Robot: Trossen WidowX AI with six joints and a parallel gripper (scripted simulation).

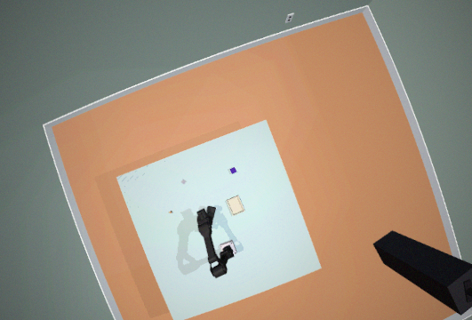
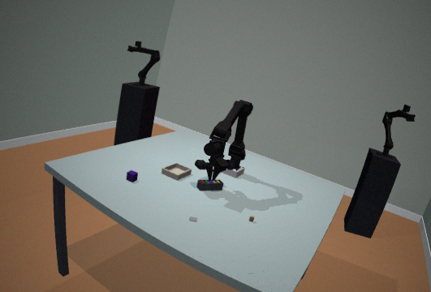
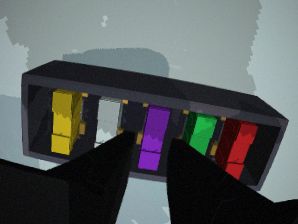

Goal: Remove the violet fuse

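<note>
Right now the violet fuse is 2 cm below my gripper tip. From my gripper tip the other things lie so: brown block: 18 cm ahead, 27 cm to the left, 3 cm below; then tray: 4 cm behind, 20 cm to the right, 4 cm below; then purple cube: 21 cm ahead, 33 cm to the right, 2 cm below.
</note>
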